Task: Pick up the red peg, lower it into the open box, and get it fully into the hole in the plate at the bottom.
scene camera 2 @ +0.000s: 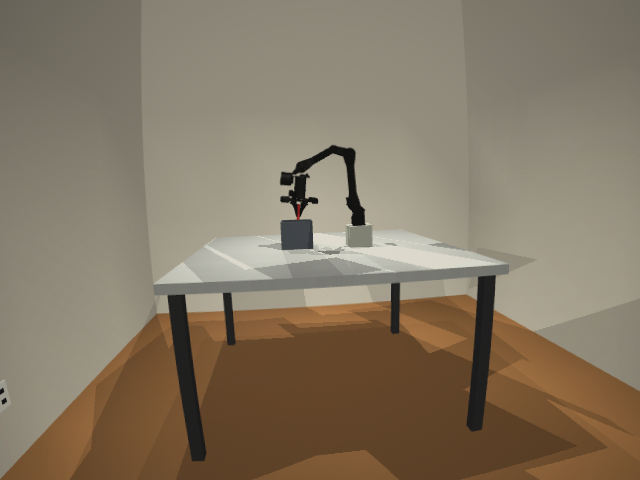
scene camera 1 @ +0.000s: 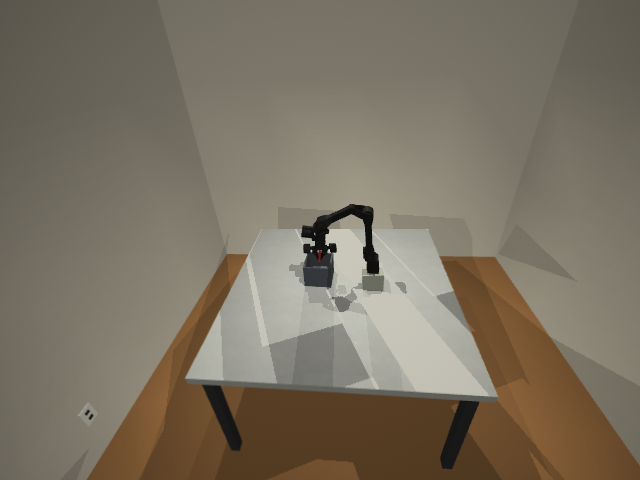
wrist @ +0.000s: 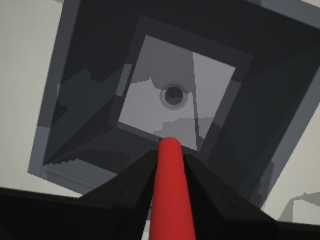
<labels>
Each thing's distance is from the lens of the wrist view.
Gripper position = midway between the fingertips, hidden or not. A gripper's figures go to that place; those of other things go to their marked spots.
my gripper (wrist: 169,160): 11 cm
dark grey box (wrist: 79,144): 21 cm
pale grey plate (wrist: 203,81): 20 cm
</labels>
